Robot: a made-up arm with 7 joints. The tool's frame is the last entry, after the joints. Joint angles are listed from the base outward.
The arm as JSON. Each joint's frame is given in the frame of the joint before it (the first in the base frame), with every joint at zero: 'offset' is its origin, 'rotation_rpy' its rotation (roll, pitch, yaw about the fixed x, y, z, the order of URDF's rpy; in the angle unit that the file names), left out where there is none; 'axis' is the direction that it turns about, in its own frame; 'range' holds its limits. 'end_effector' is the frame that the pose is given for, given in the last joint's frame.
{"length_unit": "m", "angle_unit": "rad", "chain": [
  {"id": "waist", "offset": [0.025, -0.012, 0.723], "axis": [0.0, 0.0, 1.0], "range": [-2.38, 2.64]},
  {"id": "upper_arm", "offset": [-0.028, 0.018, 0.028], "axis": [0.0, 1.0, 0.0], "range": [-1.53, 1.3]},
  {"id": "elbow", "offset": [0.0, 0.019, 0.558], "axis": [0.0, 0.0, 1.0], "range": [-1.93, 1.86]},
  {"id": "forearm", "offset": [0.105, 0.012, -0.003], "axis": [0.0, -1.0, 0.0], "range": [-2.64, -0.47]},
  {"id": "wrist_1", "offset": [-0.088, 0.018, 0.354], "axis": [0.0, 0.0, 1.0], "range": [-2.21, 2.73]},
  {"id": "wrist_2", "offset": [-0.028, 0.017, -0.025], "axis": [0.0, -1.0, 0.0], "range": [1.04, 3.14]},
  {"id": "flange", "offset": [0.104, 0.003, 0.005], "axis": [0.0, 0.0, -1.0], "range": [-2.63, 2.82]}
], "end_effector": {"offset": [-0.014, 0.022, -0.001], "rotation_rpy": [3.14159, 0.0, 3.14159]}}
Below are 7 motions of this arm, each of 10 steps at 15 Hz.
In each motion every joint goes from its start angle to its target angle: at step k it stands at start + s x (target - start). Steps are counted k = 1, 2, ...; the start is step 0. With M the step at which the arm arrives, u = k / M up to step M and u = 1 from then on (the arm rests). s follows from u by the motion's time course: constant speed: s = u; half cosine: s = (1 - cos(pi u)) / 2; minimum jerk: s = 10 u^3 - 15 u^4 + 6 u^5.
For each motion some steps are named. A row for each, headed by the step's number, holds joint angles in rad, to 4 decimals.
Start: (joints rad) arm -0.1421 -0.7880 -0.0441 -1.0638 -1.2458 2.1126 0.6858
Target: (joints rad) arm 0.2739 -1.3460 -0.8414 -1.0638 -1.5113 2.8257 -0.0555
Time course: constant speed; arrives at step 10
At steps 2, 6, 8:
2: -0.0589 -0.8996 -0.2036 -1.0638 -1.2989 2.2552 0.5375
6: 0.1075 -1.1228 -0.5225 -1.0638 -1.4051 2.5405 0.2410
8: 0.1907 -1.2344 -0.6819 -1.0638 -1.4582 2.6831 0.0928

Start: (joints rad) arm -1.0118 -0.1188 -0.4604 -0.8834 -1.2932 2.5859 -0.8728
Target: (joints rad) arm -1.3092 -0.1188 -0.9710 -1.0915 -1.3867 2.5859 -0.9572
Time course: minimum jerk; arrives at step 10
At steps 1, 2, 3, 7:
1: -1.0143 -0.1188 -0.4648 -0.8852 -1.2940 2.5859 -0.8735
2: -1.0290 -0.1188 -0.4900 -0.8955 -1.2986 2.5859 -0.8777
3: -1.0603 -0.1188 -0.5437 -0.9173 -1.3084 2.5859 -0.8866
7: -1.2607 -0.1188 -0.8877 -1.0576 -1.3715 2.5859 -0.9434

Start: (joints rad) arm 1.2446 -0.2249 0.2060 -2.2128 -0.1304 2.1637 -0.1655
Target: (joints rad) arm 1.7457 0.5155 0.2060 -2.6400 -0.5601 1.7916 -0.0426
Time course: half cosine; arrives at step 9
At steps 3, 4, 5, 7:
3: 1.3699 -0.0398 0.2060 -2.3196 -0.2378 2.0707 -0.1348
4: 1.4516 0.0810 0.2060 -2.3893 -0.3079 2.0100 -0.1147
5: 1.5387 0.2096 0.2060 -2.4635 -0.3826 1.9453 -0.0934
7: 1.6871 0.4289 0.2060 -2.5900 -0.5098 1.8351 -0.0570

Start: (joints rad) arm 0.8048 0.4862 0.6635 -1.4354 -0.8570 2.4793 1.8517
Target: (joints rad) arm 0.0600 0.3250 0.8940 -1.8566 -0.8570 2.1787 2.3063
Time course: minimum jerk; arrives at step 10
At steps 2, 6, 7, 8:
2: 0.7617 0.4769 0.6769 -1.4598 -0.8570 2.4619 1.8780
6: 0.2964 0.3762 0.8208 -1.7229 -0.8570 2.2741 2.1620
7: 0.1815 0.3513 0.8564 -1.7879 -0.8570 2.2277 2.2322
8: 0.1031 0.3343 0.8806 -1.8322 -0.8570 2.1961 2.2800

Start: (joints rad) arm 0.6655 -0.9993 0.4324 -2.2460 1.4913 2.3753 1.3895
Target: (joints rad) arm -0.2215 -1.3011 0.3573 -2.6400 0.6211 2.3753 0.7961
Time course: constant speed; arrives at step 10
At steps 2, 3, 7, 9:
2: 0.4881 -1.0597 0.4174 -2.3248 1.3173 2.3753 1.2708
3: 0.3994 -1.0898 0.4099 -2.3642 1.2302 2.3753 1.2115
7: 0.0446 -1.2106 0.3798 -2.5218 0.8822 2.3753 0.9741
9: -0.1328 -1.2709 0.3648 -2.6006 0.7081 2.3753 0.8554

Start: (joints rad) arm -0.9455 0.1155 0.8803 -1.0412 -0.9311 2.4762 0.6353
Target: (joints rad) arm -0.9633 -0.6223 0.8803 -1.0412 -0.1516 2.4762 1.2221
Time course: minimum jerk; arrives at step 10
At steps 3, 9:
3: -0.9484 -0.0048 0.8803 -1.0412 -0.8040 2.4762 0.7310
9: -0.9631 -0.6160 0.8803 -1.0412 -0.1583 2.4762 1.2171

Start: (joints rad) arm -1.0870 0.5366 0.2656 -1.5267 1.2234 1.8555 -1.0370
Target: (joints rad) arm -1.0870 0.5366 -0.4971 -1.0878 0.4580 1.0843 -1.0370
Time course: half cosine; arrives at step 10
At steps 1, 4, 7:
1: -1.0870 0.5366 0.2469 -1.5160 1.2047 1.8366 -1.0370
4: -1.0870 0.5366 0.0021 -1.3751 0.9590 1.5891 -1.0370
7: -1.0870 0.5366 -0.3399 -1.1783 0.6158 1.2433 -1.0370

